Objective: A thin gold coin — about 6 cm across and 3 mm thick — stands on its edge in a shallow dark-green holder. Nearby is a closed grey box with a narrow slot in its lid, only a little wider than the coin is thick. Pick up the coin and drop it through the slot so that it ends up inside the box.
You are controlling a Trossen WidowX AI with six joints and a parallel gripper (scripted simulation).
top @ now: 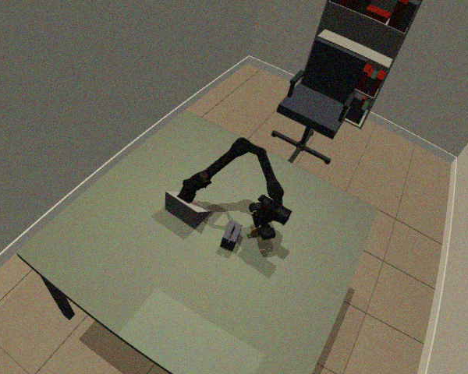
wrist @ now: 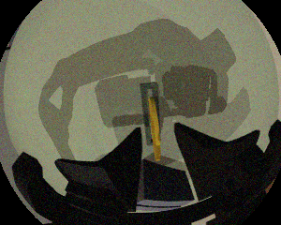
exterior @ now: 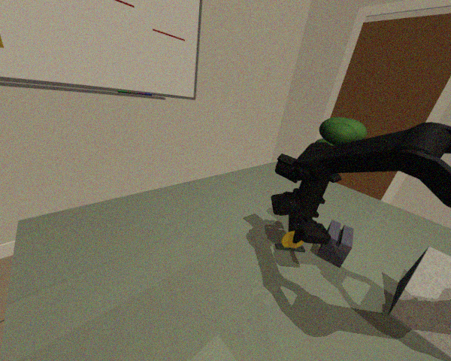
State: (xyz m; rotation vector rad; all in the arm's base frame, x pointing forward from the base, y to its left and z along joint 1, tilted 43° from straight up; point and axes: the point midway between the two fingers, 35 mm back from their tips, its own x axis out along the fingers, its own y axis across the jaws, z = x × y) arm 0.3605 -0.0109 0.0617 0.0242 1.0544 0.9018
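The thin gold coin lies right at my gripper tip.
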